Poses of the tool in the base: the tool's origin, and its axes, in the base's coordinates. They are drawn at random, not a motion.
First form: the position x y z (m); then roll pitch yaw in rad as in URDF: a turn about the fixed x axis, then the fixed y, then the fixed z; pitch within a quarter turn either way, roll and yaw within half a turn.
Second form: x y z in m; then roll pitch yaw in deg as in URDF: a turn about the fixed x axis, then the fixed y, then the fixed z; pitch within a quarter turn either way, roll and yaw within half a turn. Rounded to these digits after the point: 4 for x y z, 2 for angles.
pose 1, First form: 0.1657, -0.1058, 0.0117, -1.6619, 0.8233, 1.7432
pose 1, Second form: 0.1657, -0.1058, 0.0117, -95.22, 47.17, 99.88
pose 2, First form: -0.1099, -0.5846, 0.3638, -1.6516, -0.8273, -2.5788
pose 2, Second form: -0.1099, -0.5846, 0.3638, -94.63, -47.40, -147.75
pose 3, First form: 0.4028, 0.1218, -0.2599, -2.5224, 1.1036, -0.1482
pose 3, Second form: 0.4028, 0.1218, -0.2599, -144.52, 63.23, -8.49
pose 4, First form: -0.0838, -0.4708, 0.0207, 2.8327, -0.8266, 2.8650
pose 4, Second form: -0.0838, -0.4708, 0.0207, 162.30, -47.36, 164.15
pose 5, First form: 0.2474, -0.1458, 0.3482, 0.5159, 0.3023, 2.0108
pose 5, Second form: 0.2474, -0.1458, 0.3482, 29.56, 17.32, 115.21
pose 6, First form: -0.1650, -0.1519, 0.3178, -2.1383, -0.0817, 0.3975
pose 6, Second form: -0.1650, -0.1519, 0.3178, -122.52, -4.68, 22.78
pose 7, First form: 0.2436, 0.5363, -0.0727, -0.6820, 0.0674, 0.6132
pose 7, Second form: 0.2436, 0.5363, -0.0727, -39.08, 3.86, 35.13
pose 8, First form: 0.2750, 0.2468, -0.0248, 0.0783, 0.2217, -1.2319
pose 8, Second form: 0.2750, 0.2468, -0.0248, 4.49, 12.70, -70.58
